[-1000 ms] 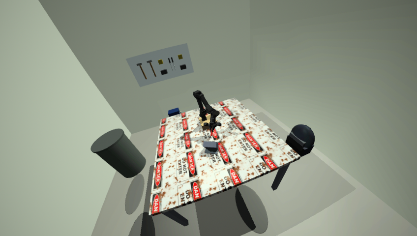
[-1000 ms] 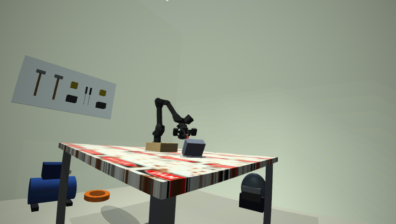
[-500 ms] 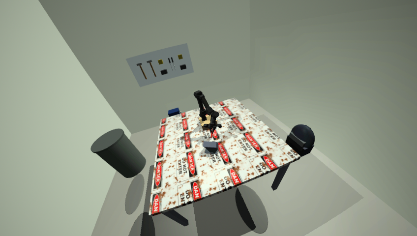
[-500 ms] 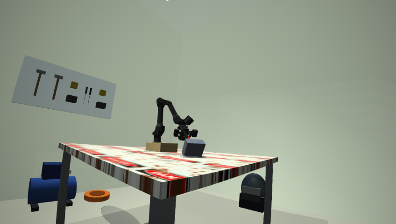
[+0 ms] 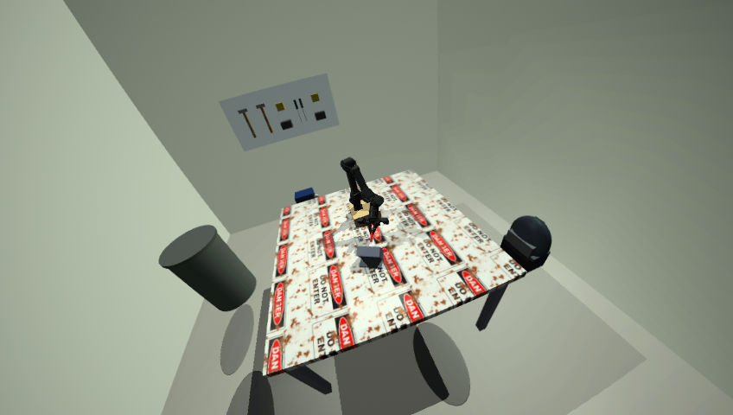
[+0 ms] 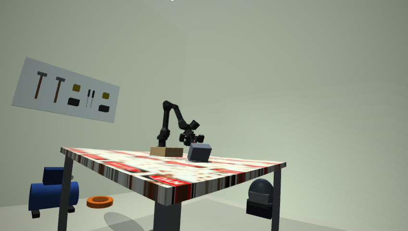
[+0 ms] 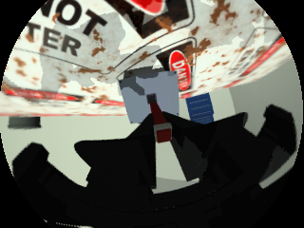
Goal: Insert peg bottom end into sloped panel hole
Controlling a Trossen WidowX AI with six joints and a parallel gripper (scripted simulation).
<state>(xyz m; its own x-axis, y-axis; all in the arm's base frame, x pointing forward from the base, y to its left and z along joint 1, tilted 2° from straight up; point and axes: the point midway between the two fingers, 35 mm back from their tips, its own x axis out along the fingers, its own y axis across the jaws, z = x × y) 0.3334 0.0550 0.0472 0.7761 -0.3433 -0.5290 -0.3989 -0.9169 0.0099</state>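
Now: gripper tip 80 mm short of the grey sloped panel, 30 mm to the left of it and 60 mm above it. Round my gripper tip: red peg: 10 mm behind, 10 mm to the left, 10 mm above.
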